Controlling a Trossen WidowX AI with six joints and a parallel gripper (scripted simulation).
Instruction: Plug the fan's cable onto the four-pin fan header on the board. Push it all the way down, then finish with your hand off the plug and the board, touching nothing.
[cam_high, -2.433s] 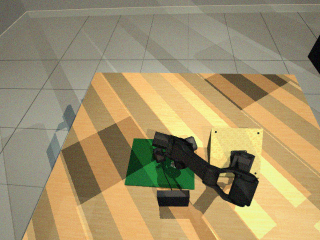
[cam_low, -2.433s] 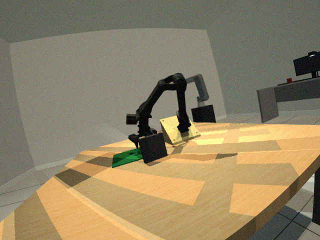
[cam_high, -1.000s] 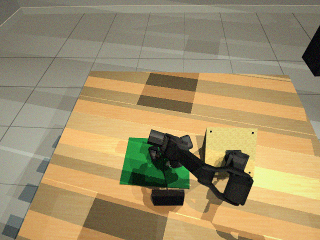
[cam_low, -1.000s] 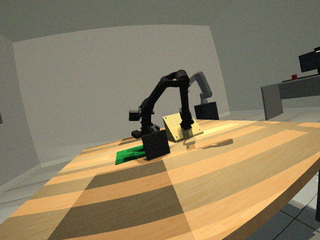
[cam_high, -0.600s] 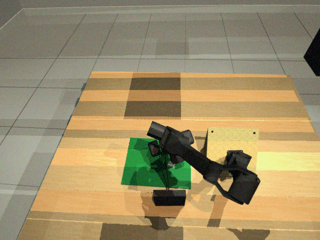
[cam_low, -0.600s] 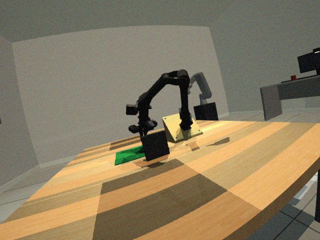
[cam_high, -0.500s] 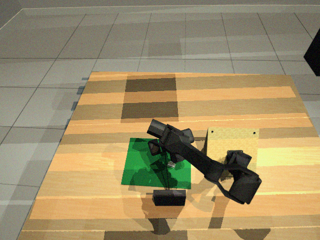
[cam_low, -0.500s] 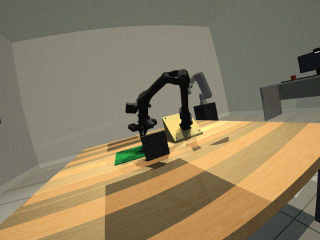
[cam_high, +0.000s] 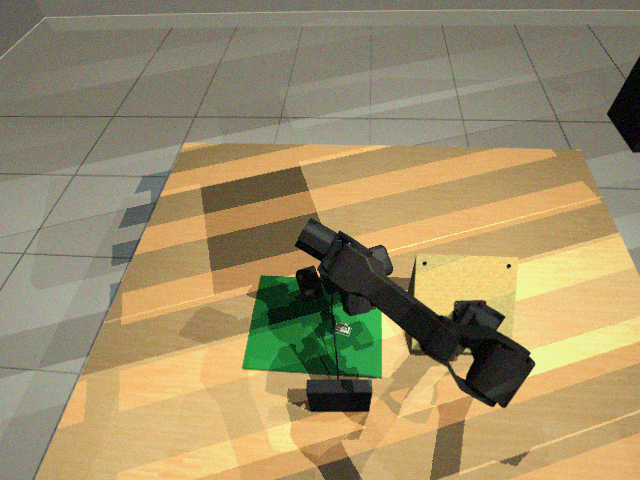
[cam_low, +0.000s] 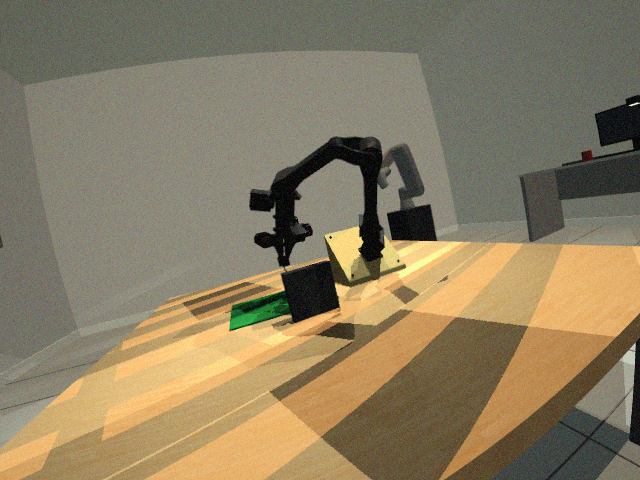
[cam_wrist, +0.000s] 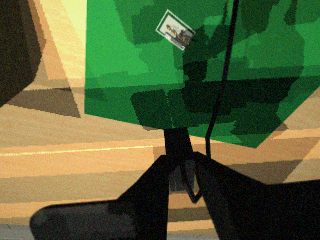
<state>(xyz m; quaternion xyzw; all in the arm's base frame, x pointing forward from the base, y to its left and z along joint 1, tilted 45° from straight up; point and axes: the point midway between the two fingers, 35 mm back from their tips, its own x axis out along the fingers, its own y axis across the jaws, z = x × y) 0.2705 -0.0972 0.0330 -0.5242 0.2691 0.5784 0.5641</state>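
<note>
Now: the green board 6 cm ahead of my gripper tip, 4 cm to the left of it and 14 cm below it. Round my gripper tip: dark plug: 1 cm to the right, 1 cm below; black fan: 22 cm to the left, 6 cm below.
</note>
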